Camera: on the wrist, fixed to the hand. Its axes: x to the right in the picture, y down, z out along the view.
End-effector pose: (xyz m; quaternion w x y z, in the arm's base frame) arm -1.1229 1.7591 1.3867 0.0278 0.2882 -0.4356 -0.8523
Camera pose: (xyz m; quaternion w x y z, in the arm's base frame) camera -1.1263 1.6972 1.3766 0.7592 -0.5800 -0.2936 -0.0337
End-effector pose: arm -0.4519 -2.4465 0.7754 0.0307 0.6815 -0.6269 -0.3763
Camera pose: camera -0.4534 -2.4965 0.8133 0.2562 -0.6775 -0.6826 -0.0971
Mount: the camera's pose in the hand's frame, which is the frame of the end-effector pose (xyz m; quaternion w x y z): 0.0260 0.0313 -0.0478 0.0106 0.0006 -0.1815 0.9833
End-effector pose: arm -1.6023 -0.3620 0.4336 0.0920 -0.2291 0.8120 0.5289
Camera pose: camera -1.6354 -0.4017 0.4692 0.3716 -0.8921 -0.2175 -0.1372
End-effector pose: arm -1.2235 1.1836 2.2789 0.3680 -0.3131 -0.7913 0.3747
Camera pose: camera -1.1914 1.2374 2.2836 0.5080 0.7132 -0.2329 -0.4231
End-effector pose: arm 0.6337 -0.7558 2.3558 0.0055 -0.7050 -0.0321 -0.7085
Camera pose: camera 0.5875 -0.7886 2.3828 0.6913 -0.1676 0.6915 0.1259
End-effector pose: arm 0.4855 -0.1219 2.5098 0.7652 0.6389 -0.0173 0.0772
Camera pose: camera 0.5033 -0.0672 2.5348 0.0713 -0.0042 0.7673 -0.6373
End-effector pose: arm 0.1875 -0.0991 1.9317 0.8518 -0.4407 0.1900 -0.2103
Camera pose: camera 0.1910 -0.1285 1.8763 0.2506 0.1445 0.2806 0.9152
